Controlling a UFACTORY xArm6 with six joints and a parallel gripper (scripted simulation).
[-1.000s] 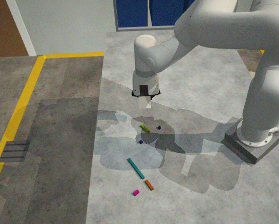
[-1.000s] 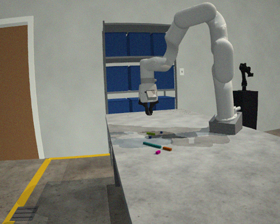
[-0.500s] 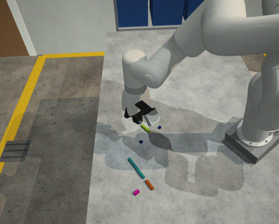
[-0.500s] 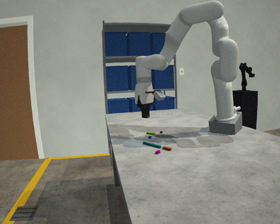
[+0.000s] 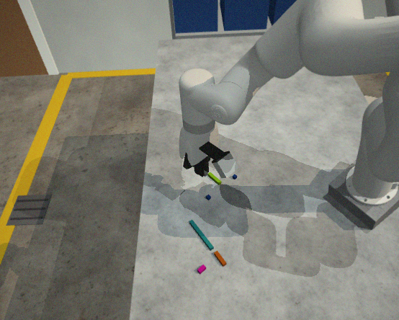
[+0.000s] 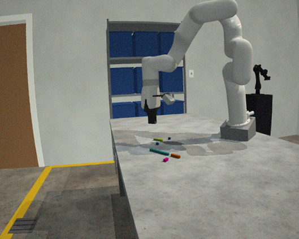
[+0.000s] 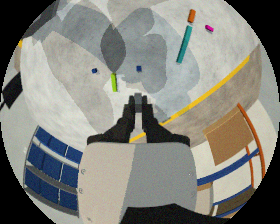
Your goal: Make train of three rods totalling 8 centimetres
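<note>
Right now the lime rod is 120 mm below my hand, 50 mm to the right of it and 30 mm behind it. Round my hand: turquoise rod 140 mm to the left, 120 mm below; then orange rod 200 mm to the left, 120 mm below, 50 mm behind; then grey rod 20 mm below.
</note>
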